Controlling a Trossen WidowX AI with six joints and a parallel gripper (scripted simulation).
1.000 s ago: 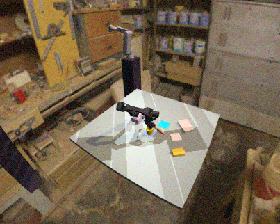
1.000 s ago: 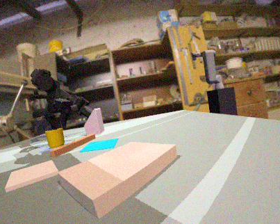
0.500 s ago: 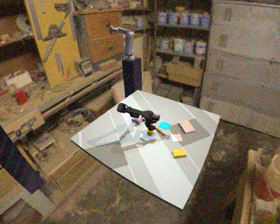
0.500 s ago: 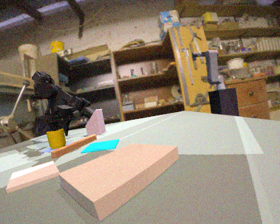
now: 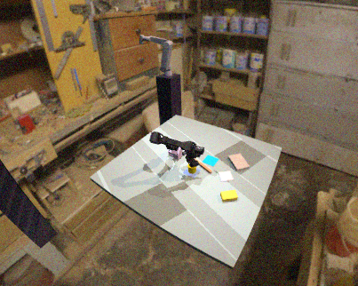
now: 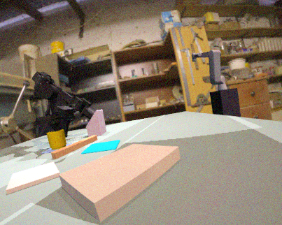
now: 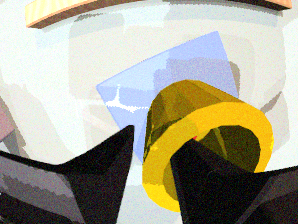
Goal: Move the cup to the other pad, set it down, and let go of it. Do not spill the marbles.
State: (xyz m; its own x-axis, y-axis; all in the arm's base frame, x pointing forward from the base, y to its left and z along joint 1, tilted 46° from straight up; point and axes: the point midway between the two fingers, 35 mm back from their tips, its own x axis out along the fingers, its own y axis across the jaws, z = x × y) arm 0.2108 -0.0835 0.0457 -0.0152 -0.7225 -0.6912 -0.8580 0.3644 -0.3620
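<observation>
My gripper tip is now 20 mm to the left of the yellow cup and 20 mm short of it. From my gripper tip the other things lie so: orange stick: 90 mm to the left, 60 mm ahead, 40 mm below; cyan pad: 190 mm to the left, 90 mm ahead, 50 mm below; pale blue pad: 50 mm below, 20 mm ahead, 10 mm to the right.
</observation>
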